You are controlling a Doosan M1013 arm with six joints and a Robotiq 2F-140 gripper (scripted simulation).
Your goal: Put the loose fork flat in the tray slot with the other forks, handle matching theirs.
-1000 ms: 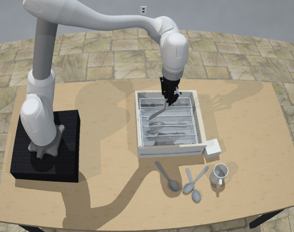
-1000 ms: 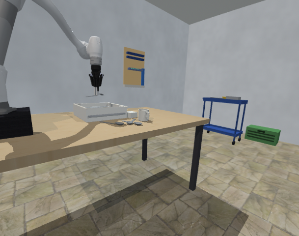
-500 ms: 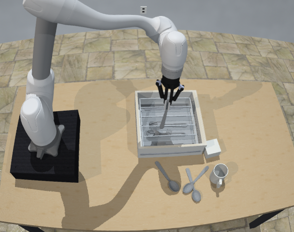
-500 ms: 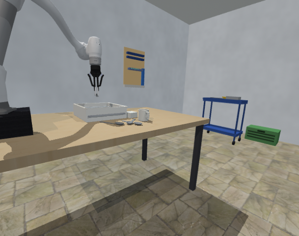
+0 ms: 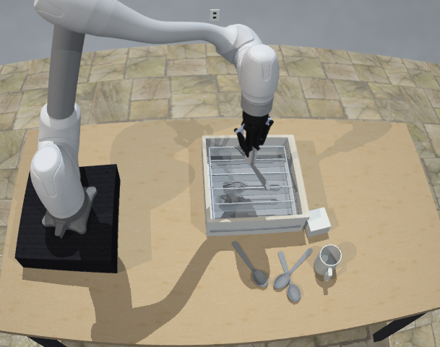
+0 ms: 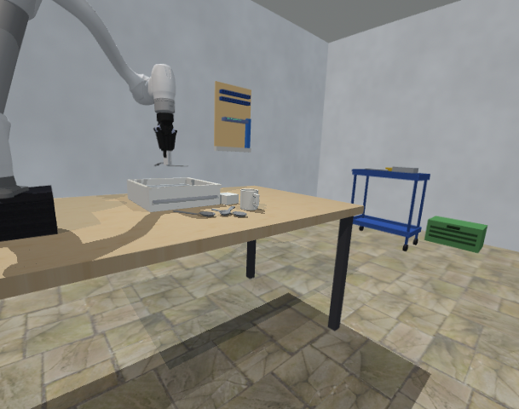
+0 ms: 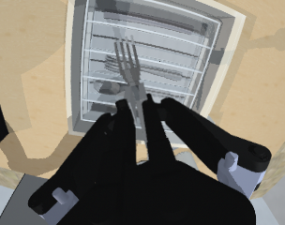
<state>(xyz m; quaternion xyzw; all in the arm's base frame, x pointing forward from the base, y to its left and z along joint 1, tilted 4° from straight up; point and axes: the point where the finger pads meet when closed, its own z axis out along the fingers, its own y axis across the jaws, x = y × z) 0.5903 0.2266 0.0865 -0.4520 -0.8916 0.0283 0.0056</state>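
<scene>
The cutlery tray is 16 cm below my hand, 2 cm ahead of it and 1 cm to the left of it. Also, from my hand: small white box: 26 cm ahead, 19 cm below, 11 cm to the right; white mug: 31 cm ahead, 26 cm to the right, 17 cm below.
</scene>
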